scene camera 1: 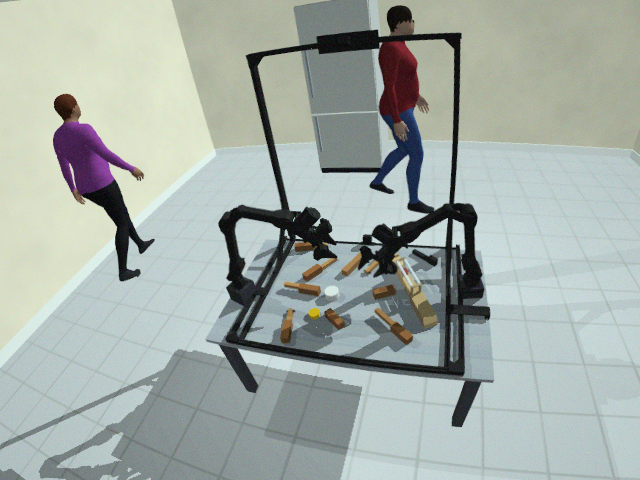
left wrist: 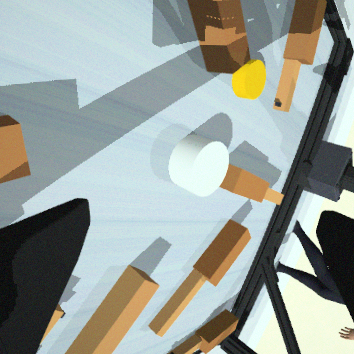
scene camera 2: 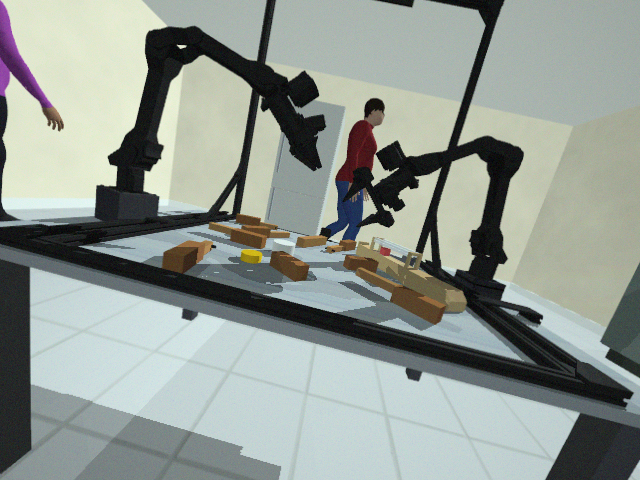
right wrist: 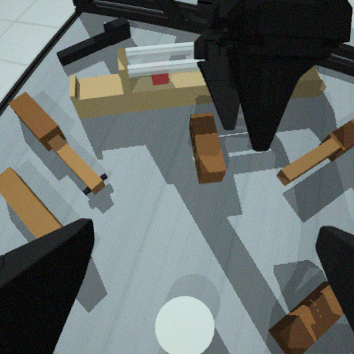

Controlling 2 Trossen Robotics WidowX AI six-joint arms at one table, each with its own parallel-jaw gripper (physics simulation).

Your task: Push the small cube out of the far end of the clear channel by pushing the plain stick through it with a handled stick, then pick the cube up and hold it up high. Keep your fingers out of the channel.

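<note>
The clear channel (scene camera 1: 410, 272) (scene camera 2: 395, 250) (right wrist: 159, 58) sits on a tan base (scene camera 1: 427, 310) (right wrist: 102, 95) at the right of the table. The small red cube (scene camera 1: 405, 270) (scene camera 2: 385, 250) (right wrist: 160, 79) lies inside it. A plain wooden stick (scene camera 1: 351, 264) (left wrist: 116, 309) (right wrist: 24, 204) lies at the back middle. Handled sticks (scene camera 1: 394, 326) (right wrist: 53, 140) lie scattered about. My left gripper (scene camera 1: 371, 264) (scene camera 2: 361, 210) (left wrist: 205, 216) (right wrist: 241, 138) is open and empty, hovering just beside the channel and hiding part of it in the right wrist view. My right gripper (scene camera 1: 325, 238) (scene camera 2: 313, 162) (right wrist: 207, 234) is open and empty, high over the back of the table.
A white disc (scene camera 1: 331, 291) (scene camera 2: 284, 246) (left wrist: 198, 165) (right wrist: 184, 324), a yellow disc (scene camera 1: 313, 312) (scene camera 2: 251, 256) (left wrist: 249, 79) and short brown blocks (scene camera 1: 384, 291) (right wrist: 207, 151) lie mid-table. A black stick (scene camera 1: 425, 257) (right wrist: 95, 38) lies behind the channel. A black frame (scene camera 1: 347, 357) rims the table. Two people walk nearby.
</note>
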